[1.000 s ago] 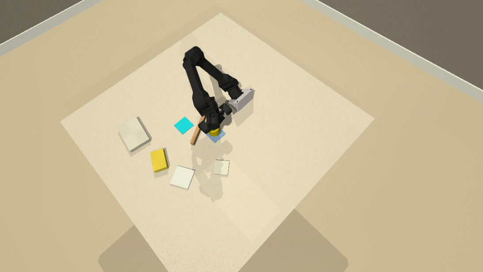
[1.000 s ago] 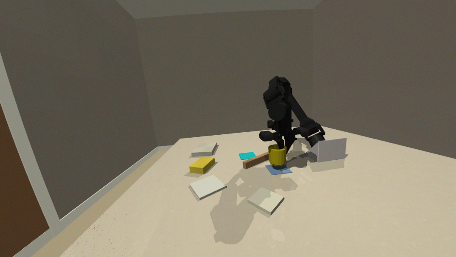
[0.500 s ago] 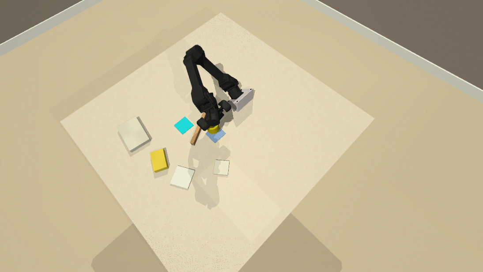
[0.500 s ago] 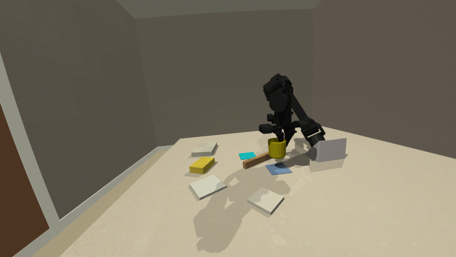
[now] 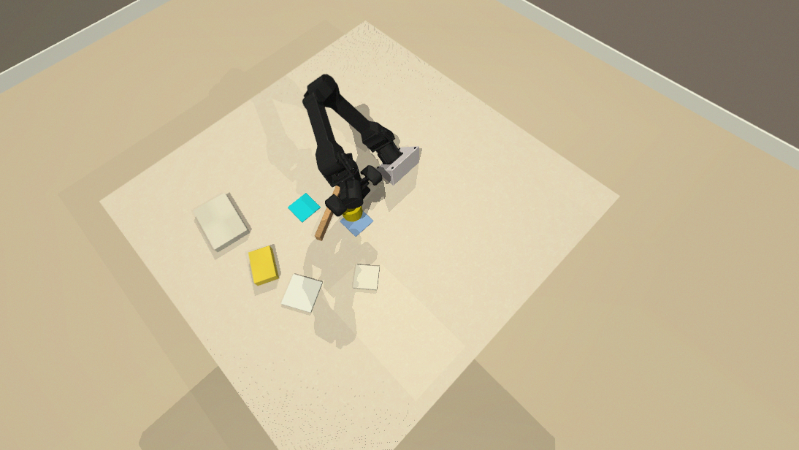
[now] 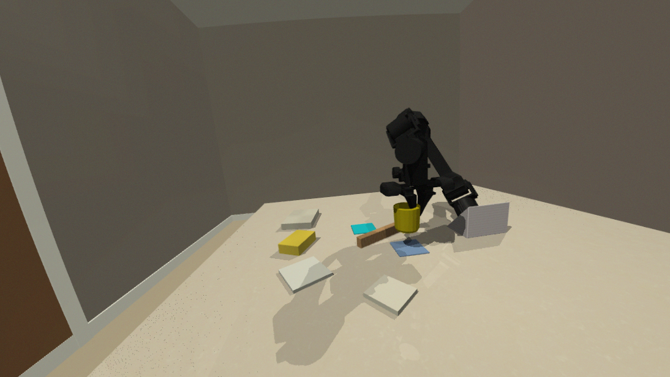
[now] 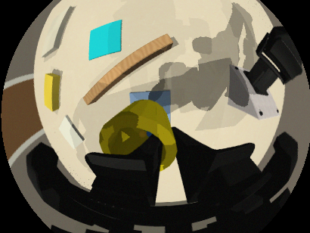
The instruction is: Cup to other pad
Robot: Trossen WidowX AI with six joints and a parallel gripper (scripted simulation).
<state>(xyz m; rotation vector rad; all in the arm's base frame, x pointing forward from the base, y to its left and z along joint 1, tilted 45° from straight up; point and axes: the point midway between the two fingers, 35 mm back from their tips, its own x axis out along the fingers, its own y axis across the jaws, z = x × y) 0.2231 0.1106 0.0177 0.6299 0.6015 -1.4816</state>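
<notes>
Now: gripper tip 170 mm to the left of the cyan pad, 120 mm short of it and 100 mm above it. The rest, counted from my gripper tip: blue marble (20 mm to the left, 20 mm below, 20 mm ahead); yellow cup (20 mm ahead); blue pad (100 mm below, 30 mm ahead).
</notes>
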